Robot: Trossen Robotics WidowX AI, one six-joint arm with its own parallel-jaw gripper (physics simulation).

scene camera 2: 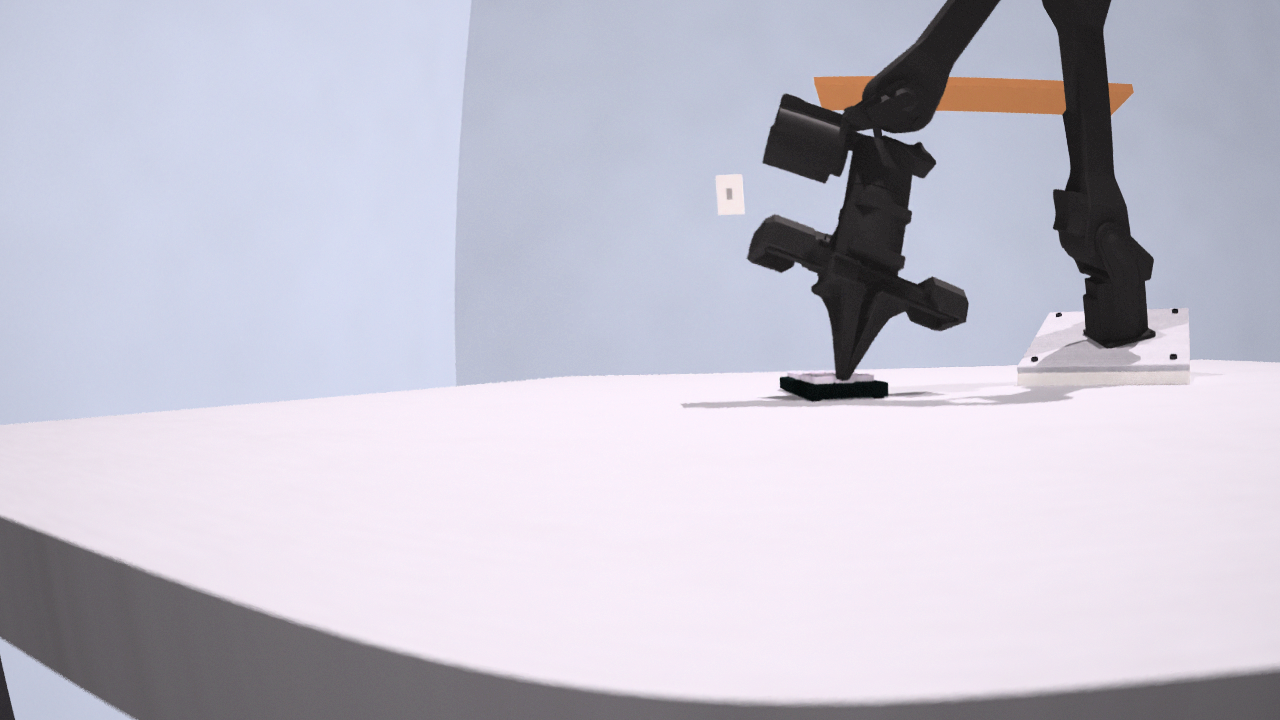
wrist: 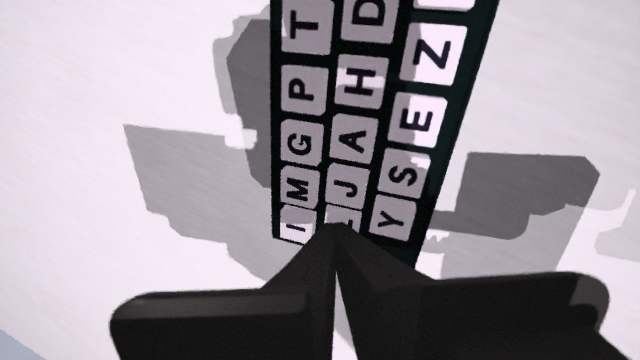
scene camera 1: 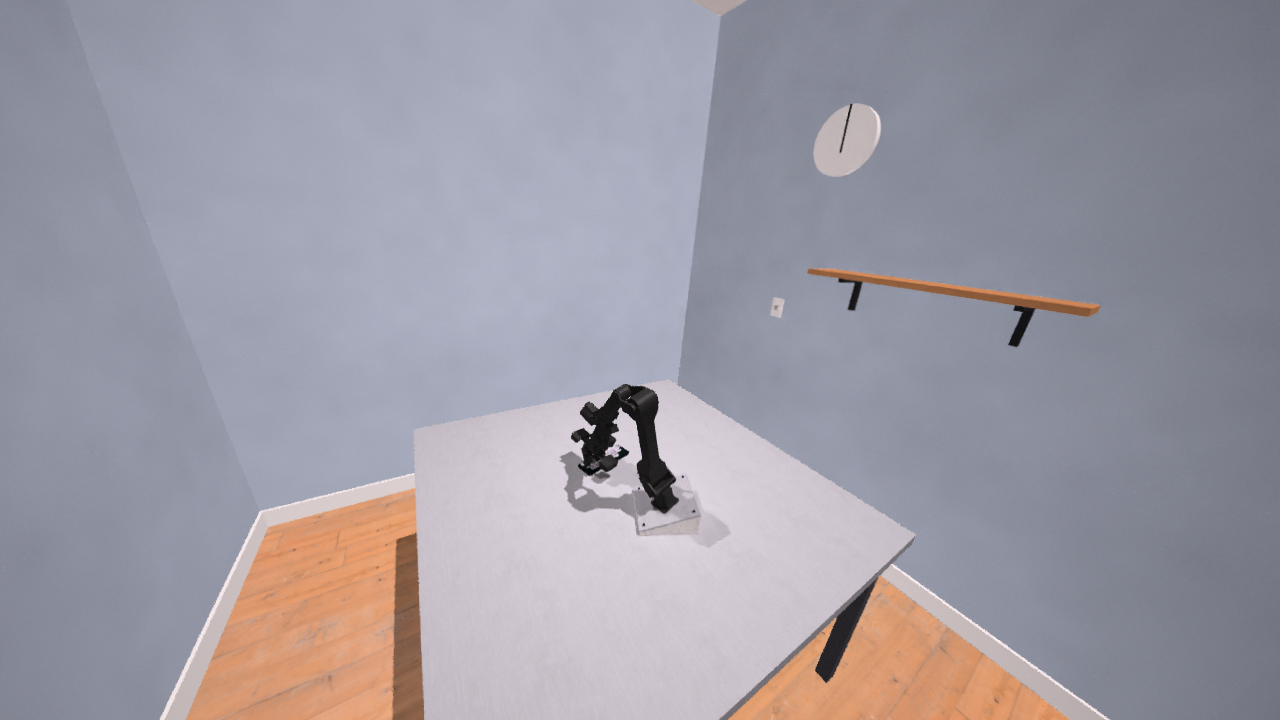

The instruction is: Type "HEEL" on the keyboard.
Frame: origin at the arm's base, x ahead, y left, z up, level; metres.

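Seen in the pictures: gripper, fingertip midpoint: (scene camera 2: 842,379) (wrist: 333,232) (scene camera 1: 586,466); arm's base, link origin: (scene camera 2: 1118,334) (scene camera 1: 665,502).
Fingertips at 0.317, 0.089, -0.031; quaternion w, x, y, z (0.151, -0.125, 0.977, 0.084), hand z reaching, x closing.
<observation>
Pixels of each thing's middle, then the offset from my fingertips to it, as dx, dy, dz. Level surfaces: height alone.
- dark green keyboard, body centre: (scene camera 2: 827,383) (scene camera 1: 604,458) +0.007, -0.084, -0.006
- H key, body centre: (wrist: 360,81) +0.004, -0.060, +0.000
- E key, body centre: (wrist: 415,119) -0.015, -0.054, +0.000
- L key, body centre: (wrist: 342,221) -0.002, -0.005, -0.003
- pale table, surface height: dz -0.015
- Y key, body centre: (wrist: 391,217) (scene camera 2: 864,377) -0.020, -0.016, +0.000
- I key, body centre: (wrist: 297,224) (scene camera 2: 823,380) +0.016, +0.002, +0.000
- J key, body centre: (wrist: 346,186) +0.000, -0.023, +0.000
A dark green keyboard (scene camera 2: 833,390) (wrist: 274,150) with pale letter keys lies flat on the table. In the wrist view the H key (wrist: 361,82) is in the middle row and the E key (wrist: 417,120) is in the right row. The L key (wrist: 349,218) is at the near end of the middle row, partly hidden by the fingertips. My gripper (scene camera 2: 843,376) (wrist: 333,232) is shut with nothing between its fingers and points down. Its tips are at the L key, and in scene camera 2 they meet the key tops. Whether the key is pressed down cannot be told.
The keyboard stands on a pale table (scene camera 1: 537,608) (scene camera 2: 447,537). The Y key (wrist: 393,219) is right of the fingertips and the I key (wrist: 297,227) is left of them, with the J key (wrist: 347,190) just beyond. The arm's white base plate (scene camera 1: 666,519) (scene camera 2: 1100,368) is on the table.
</observation>
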